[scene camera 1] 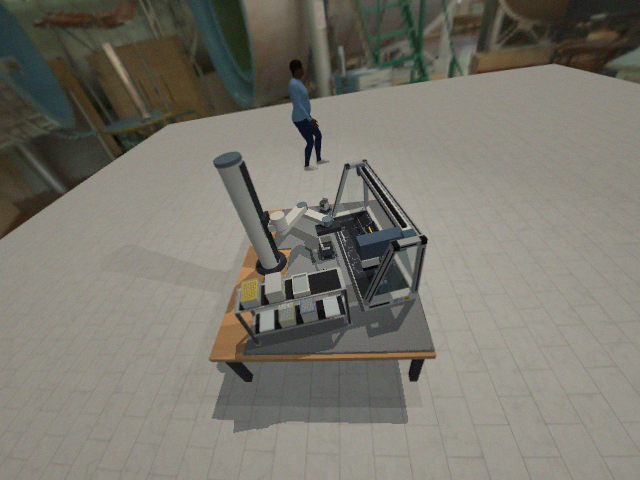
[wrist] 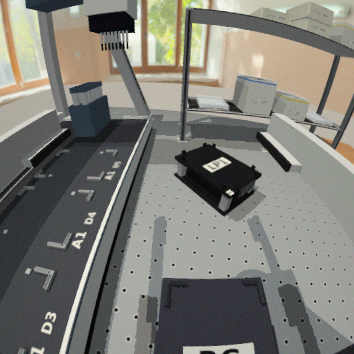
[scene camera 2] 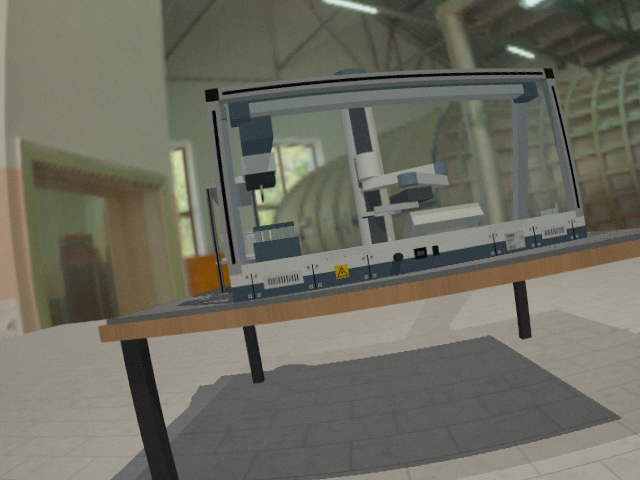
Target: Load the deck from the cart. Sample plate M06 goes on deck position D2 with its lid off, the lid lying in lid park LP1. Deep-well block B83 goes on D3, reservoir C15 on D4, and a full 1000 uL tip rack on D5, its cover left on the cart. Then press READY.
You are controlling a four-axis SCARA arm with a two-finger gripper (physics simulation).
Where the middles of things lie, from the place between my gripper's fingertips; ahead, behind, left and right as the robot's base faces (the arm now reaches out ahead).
Scene:
Now: the tube rack (wrist: 87, 120) 290 mm ahead of my hand, 260 mm to the right of it and 90 mm below it.

